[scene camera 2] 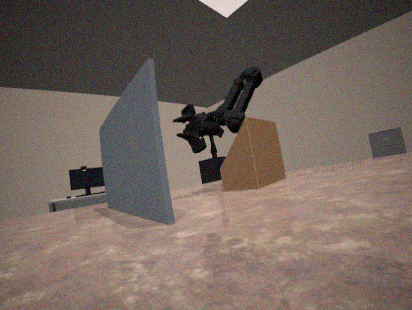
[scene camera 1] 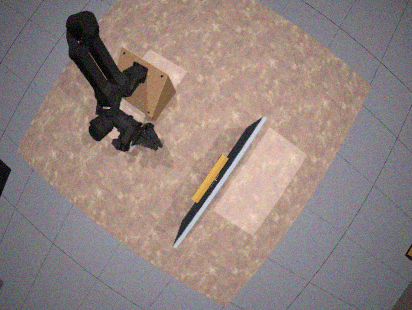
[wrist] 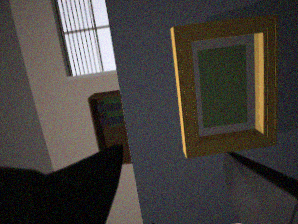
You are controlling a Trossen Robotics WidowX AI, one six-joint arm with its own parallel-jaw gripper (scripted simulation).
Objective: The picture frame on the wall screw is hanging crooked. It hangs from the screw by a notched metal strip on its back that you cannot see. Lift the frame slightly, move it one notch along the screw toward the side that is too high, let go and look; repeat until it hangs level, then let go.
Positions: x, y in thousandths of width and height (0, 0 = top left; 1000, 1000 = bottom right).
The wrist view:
my gripper: 582, 699
picture frame: 760, 319
blue-grey wall panel: 478, 199
